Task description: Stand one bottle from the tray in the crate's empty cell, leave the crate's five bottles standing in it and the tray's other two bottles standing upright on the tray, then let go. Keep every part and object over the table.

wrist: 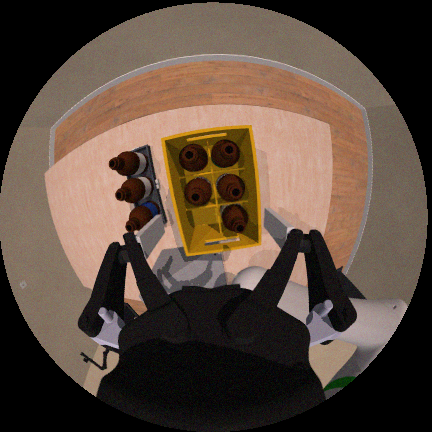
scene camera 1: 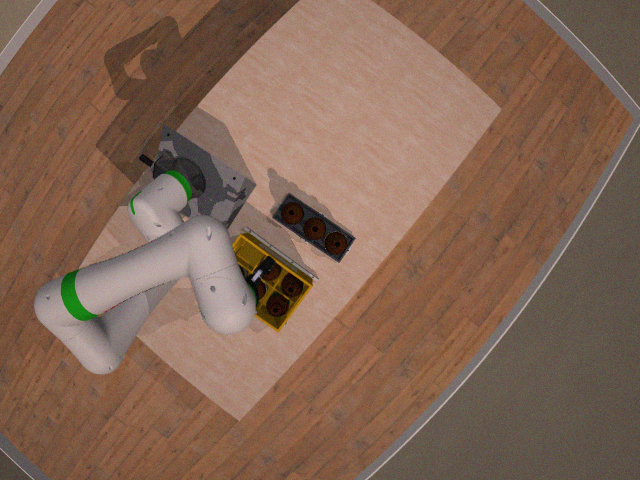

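Where they show: gripper, fingertip midpoint: [wrist: 212, 220]; arm's base, link origin: [scene camera 1: 188, 176].
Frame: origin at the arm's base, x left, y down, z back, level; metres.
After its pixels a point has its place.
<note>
The yellow crate [scene camera 1: 296, 308] @(x -0.154, y -0.029, z -0.522 m) [wrist: 175, 195] @(x -0.070, y -0.016, z -0.400 m) holds five brown bottles, standing; in the wrist view these are a bottle [wrist: 193, 157] @(x -0.126, y -0.016, z -0.469 m), a bottle [wrist: 225, 153] @(x -0.192, y -0.016, z -0.464 m), a bottle [wrist: 198, 191] @(x -0.121, y -0.015, z -0.397 m), a bottle [wrist: 231, 187] @(x -0.191, y -0.016, z -0.391 m) and a bottle [wrist: 234, 218] @(x -0.190, y 0.009, z -0.311 m). Its empty cell [scene camera 1: 250, 252] @(x -0.112, y 0.138, z -0.296 m) [wrist: 202, 218] @(x -0.096, y 0.139, z -0.282 m) is the near left one in the wrist view. The dark tray [scene camera 1: 306, 207] @(x 0.125, y 0.141, z -0.377 m) [wrist: 159, 197] @(x 0.030, y 0.136, z -0.387 m) bears three upright bottles: one [scene camera 1: 292, 212] @(x 0.085, y -0.013, z -0.354 m), one [scene camera 1: 314, 228] @(x 0.080, y -0.013, z -0.438 m) and one [scene camera 1: 336, 242] @(x 0.080, y -0.013, z -0.517 m). My gripper [wrist: 212, 220] @(x -0.144, y -0.135, z -0.373 m) is open and empty, above the crate; the arm partly hides it in the scene view.
The grey base plate [scene camera 1: 219, 178] @(x 0.053, y -0.054, z -0.111 m) [wrist: 187, 267] @(x -0.028, y 0.024, z -0.175 m) lies near the crate's empty-cell end. The tray stands beside the crate across a narrow gap. A pale strip [scene camera 1: 281, 253] @(x -0.053, y 0.117, z -0.391 m) runs along the crate's tray-facing side. The arm [scene camera 1: 217, 279] @(x -0.086, y -0.537, z -0.334 m) covers one crate corner in the scene view.
</note>
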